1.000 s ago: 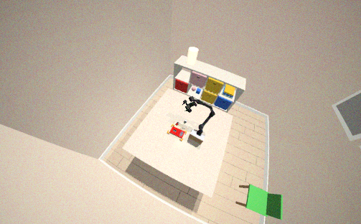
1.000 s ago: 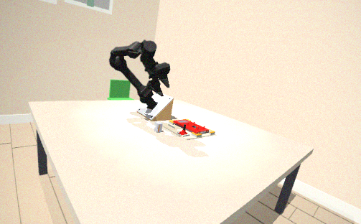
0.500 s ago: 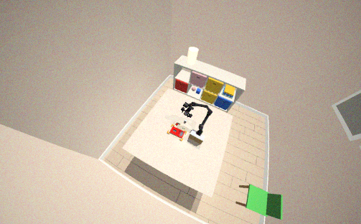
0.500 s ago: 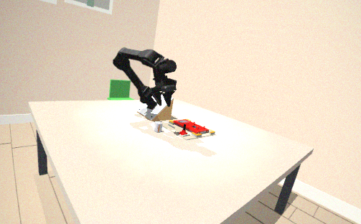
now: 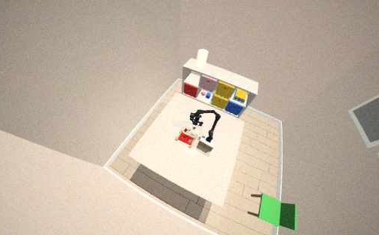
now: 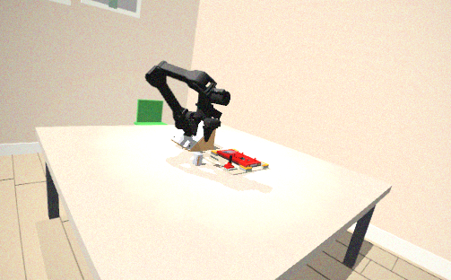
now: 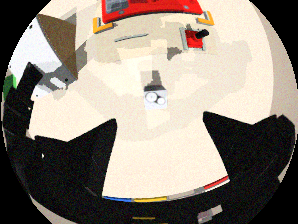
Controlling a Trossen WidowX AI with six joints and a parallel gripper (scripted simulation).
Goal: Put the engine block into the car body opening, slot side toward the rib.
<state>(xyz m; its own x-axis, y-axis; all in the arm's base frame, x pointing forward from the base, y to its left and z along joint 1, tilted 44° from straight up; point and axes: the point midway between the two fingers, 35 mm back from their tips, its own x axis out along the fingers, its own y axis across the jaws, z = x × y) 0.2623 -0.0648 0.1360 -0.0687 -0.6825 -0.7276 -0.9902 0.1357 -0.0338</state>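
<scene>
The engine block is 90 mm below my gripper tip and 10 mm behind it.
</scene>
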